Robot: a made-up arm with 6 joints. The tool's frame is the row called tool.
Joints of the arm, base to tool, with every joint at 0 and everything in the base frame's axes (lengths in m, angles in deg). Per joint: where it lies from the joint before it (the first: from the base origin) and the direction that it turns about. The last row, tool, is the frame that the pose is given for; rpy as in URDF.
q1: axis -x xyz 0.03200 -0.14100 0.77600
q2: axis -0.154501 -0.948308 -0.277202 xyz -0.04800 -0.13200 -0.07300
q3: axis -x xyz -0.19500 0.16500 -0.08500
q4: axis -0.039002 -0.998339 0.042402 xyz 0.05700 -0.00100 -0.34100
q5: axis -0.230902 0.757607 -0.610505 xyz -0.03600 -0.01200 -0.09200
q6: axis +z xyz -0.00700 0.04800 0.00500
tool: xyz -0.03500 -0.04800 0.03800 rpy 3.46 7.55 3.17
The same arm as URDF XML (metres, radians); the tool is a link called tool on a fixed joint. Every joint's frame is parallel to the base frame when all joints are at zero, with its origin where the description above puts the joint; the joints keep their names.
<robot name="arm">
  <joint name="tool_joint" type="fixed">
    <parent link="link6"/>
    <child link="tool"/>
    <origin xyz="-0.035 -0.048 0.038" rpy="0.0604 0.1318 0.0553"/>
  </joint>
  <joint name="q6" type="continuous">
    <parent link="link5"/>
    <child link="link6"/>
    <origin xyz="-0.007 0.048 0.005" rpy="0 0 0"/>
    <axis xyz="0 0 1"/>
  </joint>
  <joint name="q5" type="continuous">
    <parent link="link4"/>
    <child link="link5"/>
    <origin xyz="-0.036 -0.012 -0.092" rpy="0 0 0"/>
    <axis xyz="-0.230902 0.757607 -0.610505"/>
  </joint>
  <joint name="q4" type="continuous">
    <parent link="link3"/>
    <child link="link4"/>
    <origin xyz="0.057 -0.001 -0.341" rpy="0 0 0"/>
    <axis xyz="-0.039002 -0.998339 0.042402"/>
  </joint>
  <joint name="q3" type="continuous">
    <parent link="link2"/>
    <child link="link3"/>
    <origin xyz="-0.195 0.165 -0.085" rpy="0 0 0"/>
    <axis xyz="-1 0 0"/>
  </joint>
  <joint name="q2" type="continuous">
    <parent link="link1"/>
    <child link="link2"/>
    <origin xyz="-0.048 -0.132 -0.073" rpy="0 0 0"/>
    <axis xyz="-0.154501 -0.948308 -0.277202"/>
  </joint>
  <joint name="q1" type="continuous">
    <parent link="base_link"/>
    <child link="link1"/>
    <origin xyz="0.032 -0.141 0.776" rpy="0 0 0"/>
    <axis xyz="-1 0 0"/>
  </joint>
  <link name="base_link"/>
  <link name="link1"/>
  <link name="link2"/>
  <link name="link3"/>
  <link name="link4"/>
  <link name="link5"/>
  <link name="link6"/>
  <link name="tool"/>
</robot>

